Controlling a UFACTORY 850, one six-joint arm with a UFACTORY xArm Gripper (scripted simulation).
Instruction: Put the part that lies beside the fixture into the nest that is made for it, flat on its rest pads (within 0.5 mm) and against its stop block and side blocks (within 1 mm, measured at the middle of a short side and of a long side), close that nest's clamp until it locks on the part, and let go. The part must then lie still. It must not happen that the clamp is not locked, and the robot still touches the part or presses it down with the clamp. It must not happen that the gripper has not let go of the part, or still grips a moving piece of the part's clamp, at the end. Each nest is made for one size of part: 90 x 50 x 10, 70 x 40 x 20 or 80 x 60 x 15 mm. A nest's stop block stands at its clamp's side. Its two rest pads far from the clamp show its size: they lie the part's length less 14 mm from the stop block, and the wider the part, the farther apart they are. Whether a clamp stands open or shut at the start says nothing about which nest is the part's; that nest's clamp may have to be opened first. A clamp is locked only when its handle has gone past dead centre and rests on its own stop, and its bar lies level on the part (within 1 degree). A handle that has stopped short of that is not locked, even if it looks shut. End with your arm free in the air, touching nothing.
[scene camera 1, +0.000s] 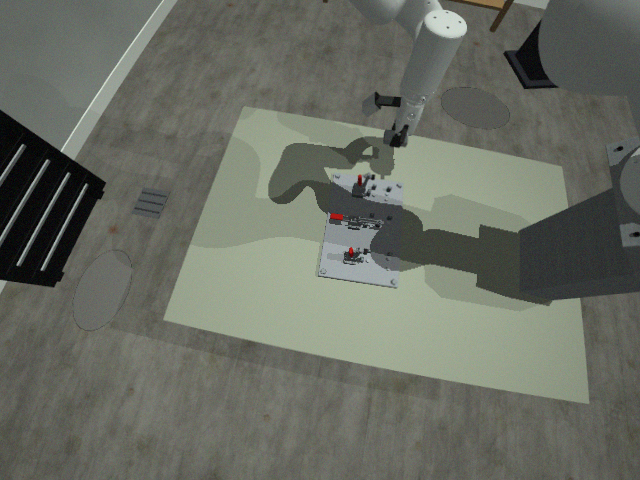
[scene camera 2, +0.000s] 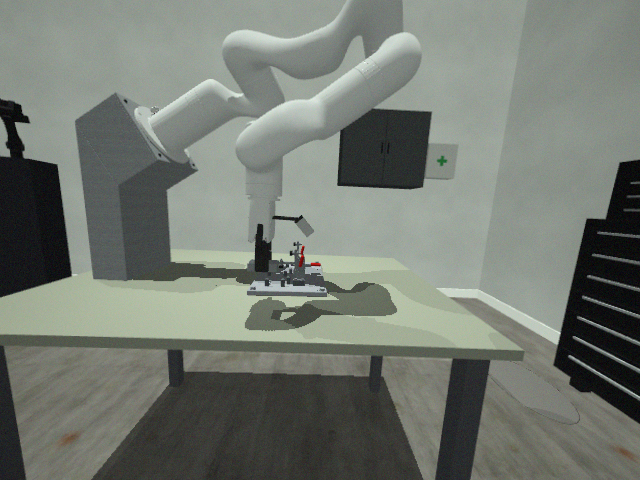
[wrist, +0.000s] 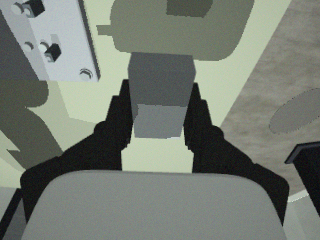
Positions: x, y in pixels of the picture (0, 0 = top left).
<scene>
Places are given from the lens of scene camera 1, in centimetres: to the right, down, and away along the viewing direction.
my gripper (scene camera 1: 394, 140): 23, -31, 75
grey fixture plate (scene camera 1: 338, 238): 6, 0, 75
</scene>
